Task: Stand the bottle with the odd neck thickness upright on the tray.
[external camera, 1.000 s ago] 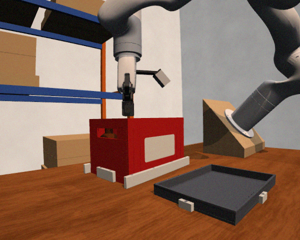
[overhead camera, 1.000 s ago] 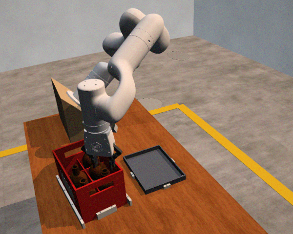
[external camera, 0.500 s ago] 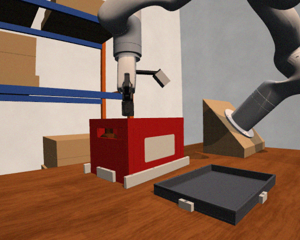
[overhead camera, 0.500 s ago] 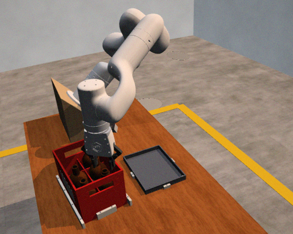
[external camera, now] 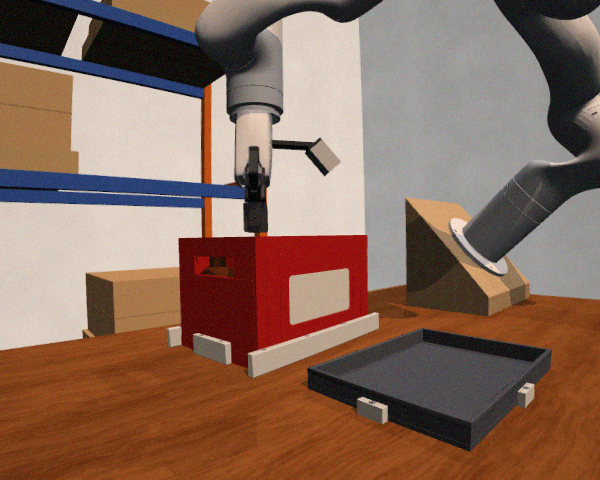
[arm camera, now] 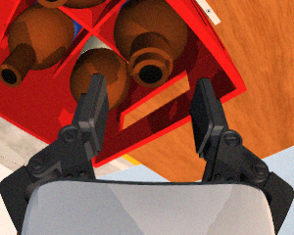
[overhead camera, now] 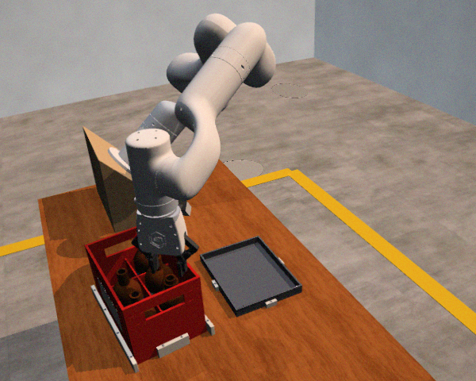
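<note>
My gripper is now 9 cm to the left of the brown bottle and 11 cm above it. Round my hand: red crate 9 cm behind, 4 cm to the right, 11 cm below; dark grey tray 6 cm behind, 25 cm to the left, 19 cm below.
</note>
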